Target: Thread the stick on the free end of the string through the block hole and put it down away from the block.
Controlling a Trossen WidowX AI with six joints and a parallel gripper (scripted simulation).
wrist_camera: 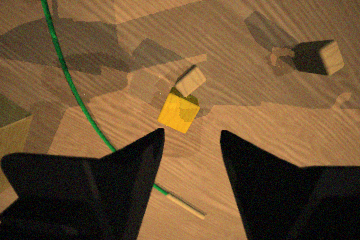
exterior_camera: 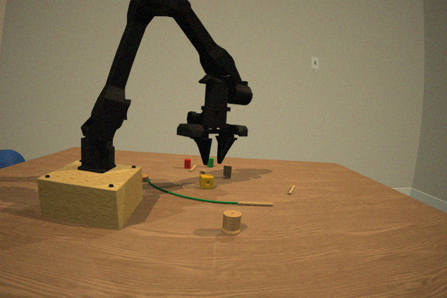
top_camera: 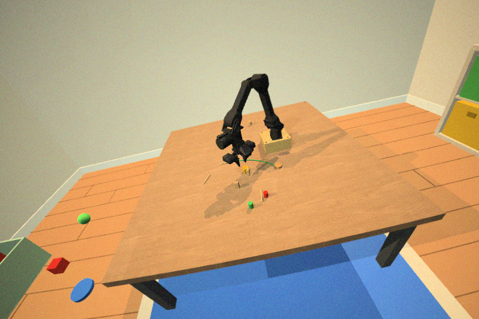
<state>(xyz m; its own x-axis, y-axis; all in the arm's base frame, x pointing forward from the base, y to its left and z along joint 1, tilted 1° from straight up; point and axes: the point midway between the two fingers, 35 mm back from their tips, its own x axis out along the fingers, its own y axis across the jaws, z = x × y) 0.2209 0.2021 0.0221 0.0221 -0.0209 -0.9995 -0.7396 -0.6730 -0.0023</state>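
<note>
Now: gripper tip 20 mm past the plain block, 20 mm to the right of it and 40 mm above it. From my gripper tip the other things lie so: yellow block 10 mm behind, 10 mm to the right, 50 mm below; then thin wooden stick 90 mm ahead, 120 mm to the right, 60 mm below; then round wooden button 190 mm behind, 10 mm to the right, 50 mm below.
</note>
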